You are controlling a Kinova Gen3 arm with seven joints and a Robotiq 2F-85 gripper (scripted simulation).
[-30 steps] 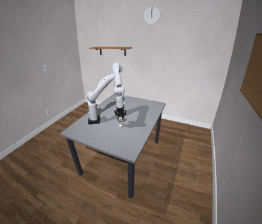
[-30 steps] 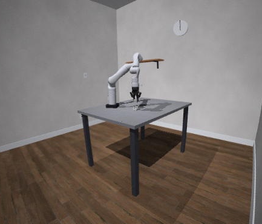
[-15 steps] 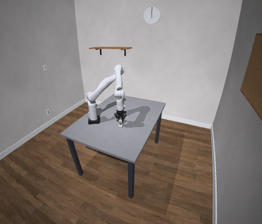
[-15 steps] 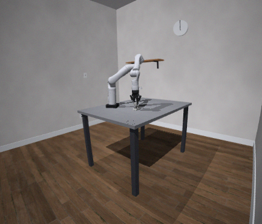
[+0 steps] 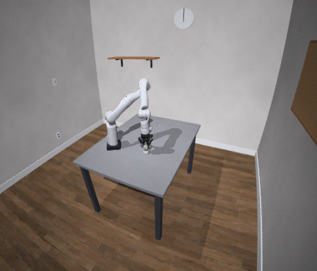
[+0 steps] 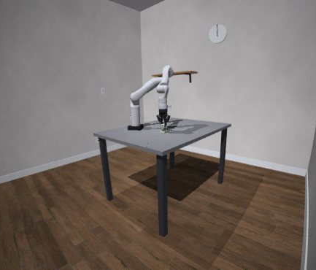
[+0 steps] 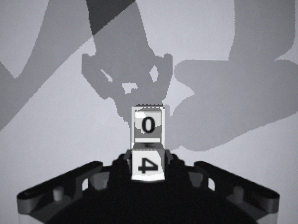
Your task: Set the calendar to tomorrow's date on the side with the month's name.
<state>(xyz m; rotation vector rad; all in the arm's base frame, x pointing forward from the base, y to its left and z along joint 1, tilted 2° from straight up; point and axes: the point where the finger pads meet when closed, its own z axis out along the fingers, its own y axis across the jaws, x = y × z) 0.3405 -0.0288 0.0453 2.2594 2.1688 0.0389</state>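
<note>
Right now the white digit cube is 10 mm below my hand. The rest, counted from my hand: calendar tray 20 mm to the left, 60 mm below.
</note>
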